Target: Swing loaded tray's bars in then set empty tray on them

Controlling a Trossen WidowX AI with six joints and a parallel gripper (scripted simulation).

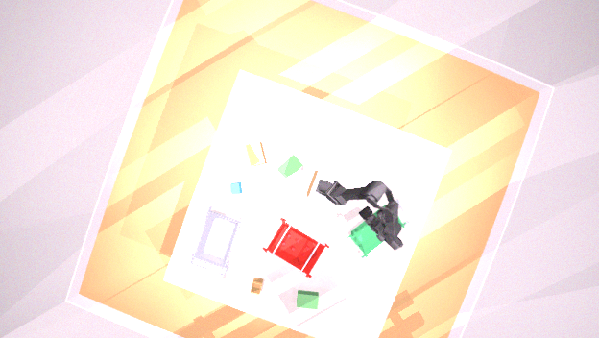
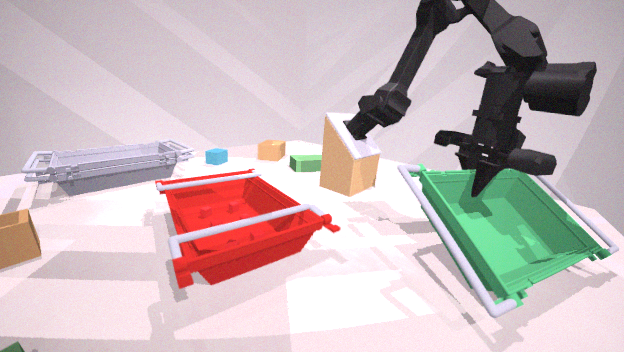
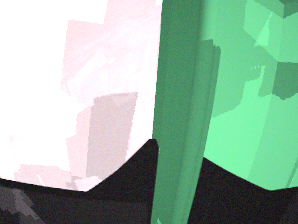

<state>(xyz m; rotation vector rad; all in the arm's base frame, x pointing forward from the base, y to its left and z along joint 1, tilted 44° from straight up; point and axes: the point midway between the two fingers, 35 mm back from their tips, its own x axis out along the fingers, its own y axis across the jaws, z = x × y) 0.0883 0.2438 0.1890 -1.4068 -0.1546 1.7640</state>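
Now: gripper tip 40 mm short of the green tray, 70 mm to the right of it and 10 mm above it. Also, from my gripper tip: brown box: 570 mm ahead, 440 mm to the right, 70 mm below; blue cube: 90 mm ahead, 730 mm to the right, 60 mm below.
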